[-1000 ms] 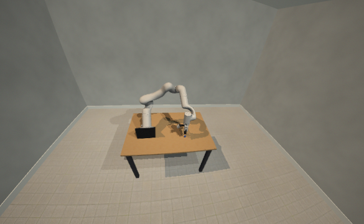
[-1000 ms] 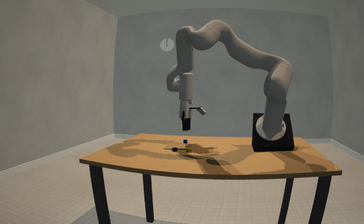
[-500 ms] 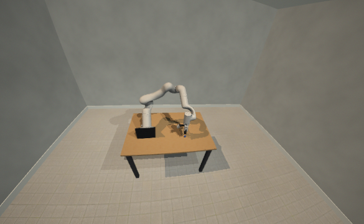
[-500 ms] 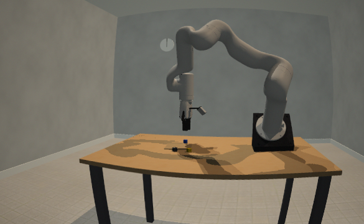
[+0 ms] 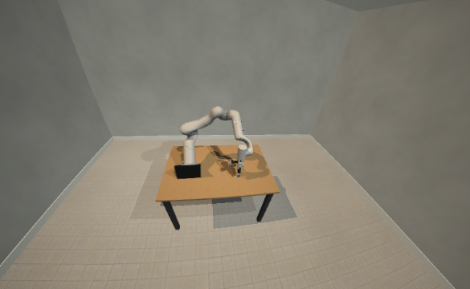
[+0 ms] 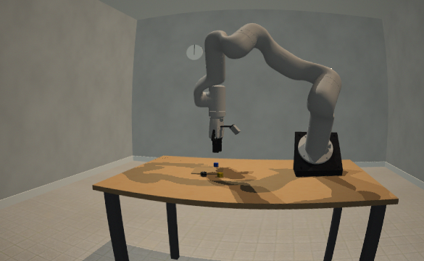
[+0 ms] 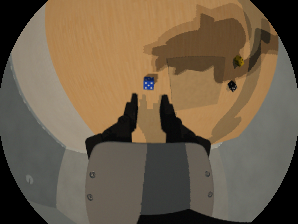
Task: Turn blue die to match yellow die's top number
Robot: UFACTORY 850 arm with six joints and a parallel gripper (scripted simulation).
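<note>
My gripper is now 90 mm above the blue die and 10 mm short of it. Also, from my hand: yellow die 220 mm to the left, 90 mm below, 70 mm behind; then black die 220 mm to the left, 90 mm below; then tan mat 120 mm to the left, 100 mm below, 10 mm ahead.
</note>
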